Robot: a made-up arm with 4 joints.
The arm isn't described. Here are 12 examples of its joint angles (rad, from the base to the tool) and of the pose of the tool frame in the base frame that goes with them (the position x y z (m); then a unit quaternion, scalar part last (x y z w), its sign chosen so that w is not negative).
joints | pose
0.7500 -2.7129 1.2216 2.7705 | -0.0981 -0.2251 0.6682 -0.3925 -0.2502 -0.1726 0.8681
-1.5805 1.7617 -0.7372 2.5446 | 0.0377 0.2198 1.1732 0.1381 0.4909 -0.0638 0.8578
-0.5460 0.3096 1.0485 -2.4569 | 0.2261 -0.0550 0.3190 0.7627 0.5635 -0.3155 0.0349
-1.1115 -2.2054 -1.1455 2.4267 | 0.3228 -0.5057 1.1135 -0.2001 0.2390 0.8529 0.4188
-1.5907 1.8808 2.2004 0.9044 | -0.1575 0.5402 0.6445 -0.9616 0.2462 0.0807 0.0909
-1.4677 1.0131 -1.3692 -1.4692 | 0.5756 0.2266 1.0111 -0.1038 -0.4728 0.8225 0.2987
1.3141 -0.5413 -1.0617 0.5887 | -0.3440 -0.0330 0.2203 -0.5080 0.8308 0.0497 0.2219
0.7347 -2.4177 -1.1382 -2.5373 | 0.5054 -0.3301 0.4744 -0.0820 0.8052 0.5832 0.0689
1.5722 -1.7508 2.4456 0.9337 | -0.2426 -0.8060 0.6371 0.2225 -0.0914 0.4512 0.8594
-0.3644 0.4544 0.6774 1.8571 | 0.1249 0.1986 0.4376 0.5280 0.1065 -0.5068 0.6731
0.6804 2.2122 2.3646 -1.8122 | 0.0277 0.4831 0.7525 -0.6057 -0.0399 -0.3814 0.6972
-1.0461 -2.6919 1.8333 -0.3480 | -0.3049 -0.3493 0.8342 0.8679 0.1377 -0.3837 0.2837
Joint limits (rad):
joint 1: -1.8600..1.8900
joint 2: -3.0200..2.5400
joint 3: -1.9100..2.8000
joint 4: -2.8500..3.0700
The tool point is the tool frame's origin. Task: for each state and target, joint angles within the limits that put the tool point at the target. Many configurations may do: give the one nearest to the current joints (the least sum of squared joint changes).
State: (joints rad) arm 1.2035 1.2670 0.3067 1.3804
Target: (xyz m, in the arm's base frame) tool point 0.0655 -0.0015 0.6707
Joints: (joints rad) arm 1.1625 1.9573 0.6822 1.9561
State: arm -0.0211 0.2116 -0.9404 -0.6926
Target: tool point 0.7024 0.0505 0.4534
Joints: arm -0.6688 0.4626 -1.6344 -0.9905
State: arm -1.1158 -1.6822 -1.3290 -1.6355
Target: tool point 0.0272 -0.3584 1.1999
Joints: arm -0.9840 -2.4772 -1.5746 -2.3346
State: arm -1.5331 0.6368 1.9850 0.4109
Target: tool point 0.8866 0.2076 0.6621
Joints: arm -1.5664 0.2155 2.0383 0.3158
